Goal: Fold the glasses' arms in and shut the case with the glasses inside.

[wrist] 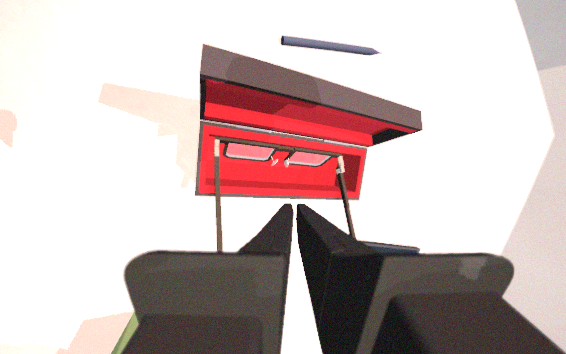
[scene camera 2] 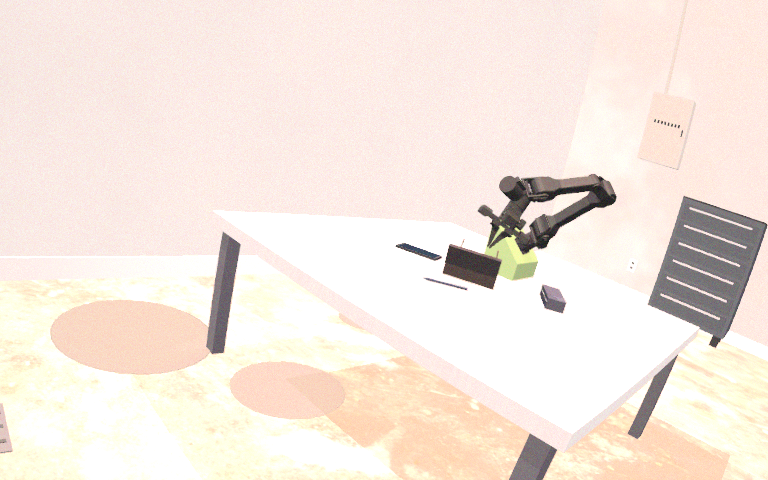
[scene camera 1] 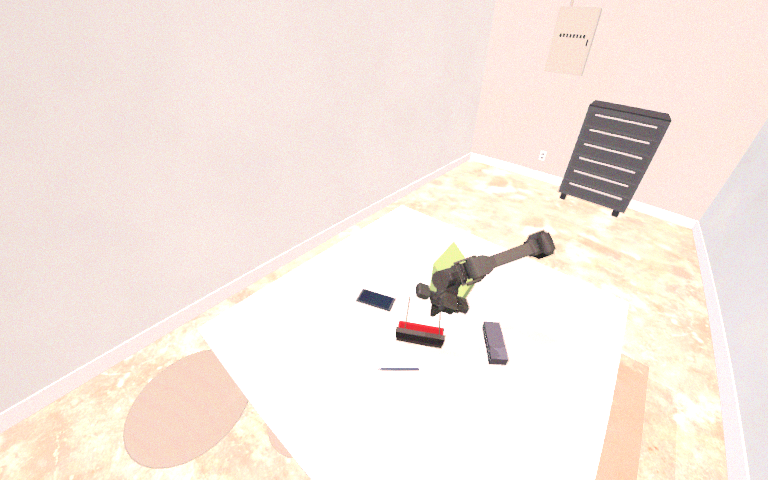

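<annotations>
I see that a thin dark pen (wrist: 292, 41) rests on the table. A grey box (scene camera 1: 496, 351) sits on the table as well.
</annotations>
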